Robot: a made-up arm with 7 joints.
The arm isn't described. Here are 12 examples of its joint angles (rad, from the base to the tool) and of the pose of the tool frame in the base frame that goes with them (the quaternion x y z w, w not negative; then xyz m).
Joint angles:
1: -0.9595 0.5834 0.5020 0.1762 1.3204 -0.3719 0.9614
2: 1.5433 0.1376 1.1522 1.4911 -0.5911 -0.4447 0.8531
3: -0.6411 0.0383 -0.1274 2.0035 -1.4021 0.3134 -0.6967
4: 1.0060 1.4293 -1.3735 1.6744 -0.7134 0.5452 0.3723
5: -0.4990 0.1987 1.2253 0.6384 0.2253 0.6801 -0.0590
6: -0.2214 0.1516 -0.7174 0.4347 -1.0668 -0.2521 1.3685
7: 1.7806 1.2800 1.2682 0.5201 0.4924 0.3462 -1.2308
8: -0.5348 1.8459 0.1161 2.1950 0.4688 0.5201 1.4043
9: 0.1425 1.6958 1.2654 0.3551 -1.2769 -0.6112 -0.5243
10: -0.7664 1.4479 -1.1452 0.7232 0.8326 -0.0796 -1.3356
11: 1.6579 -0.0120 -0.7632 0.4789 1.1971 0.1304 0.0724
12: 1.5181 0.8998 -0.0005 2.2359 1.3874 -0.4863 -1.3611
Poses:
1: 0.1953 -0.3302 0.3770 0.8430 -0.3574 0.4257 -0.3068
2: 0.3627 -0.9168 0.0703 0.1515 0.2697 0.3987 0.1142
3: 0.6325 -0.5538 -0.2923 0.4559 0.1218 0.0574 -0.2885
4: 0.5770 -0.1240 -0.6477 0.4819 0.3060 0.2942 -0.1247
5: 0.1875 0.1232 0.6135 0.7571 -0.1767 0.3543 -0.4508
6: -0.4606 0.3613 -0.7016 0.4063 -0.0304 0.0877 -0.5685
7: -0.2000 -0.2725 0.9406 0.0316 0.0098 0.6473 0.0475
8: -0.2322 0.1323 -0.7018 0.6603 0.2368 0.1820 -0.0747
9: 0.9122 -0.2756 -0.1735 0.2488 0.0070 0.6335 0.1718
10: 0.7310 -0.0353 -0.4526 0.5095 -0.1086 0.5679 -0.2310
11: -0.3119 -0.7484 -0.0537 0.5829 0.5373 -0.0161 0.1472
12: 0.4396 0.8157 -0.3699 0.0676 0.0733 0.1626 0.2325
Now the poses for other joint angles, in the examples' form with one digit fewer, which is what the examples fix.
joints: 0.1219 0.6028 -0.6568 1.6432 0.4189 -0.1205 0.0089
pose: -0.160 -0.663 -0.267 0.681 0.274 0.084 -0.288
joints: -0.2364 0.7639 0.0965 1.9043 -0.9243 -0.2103 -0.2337
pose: 0.484 -0.634 -0.525 0.297 0.247 0.234 -0.177
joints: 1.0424 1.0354 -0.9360 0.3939 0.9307 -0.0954 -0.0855
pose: 0.368 -0.580 0.131 0.715 0.350 0.520 -0.125
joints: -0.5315 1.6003 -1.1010 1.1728 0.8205 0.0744 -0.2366
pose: 0.304 0.094 -0.377 0.870 -0.011 0.492 -0.266
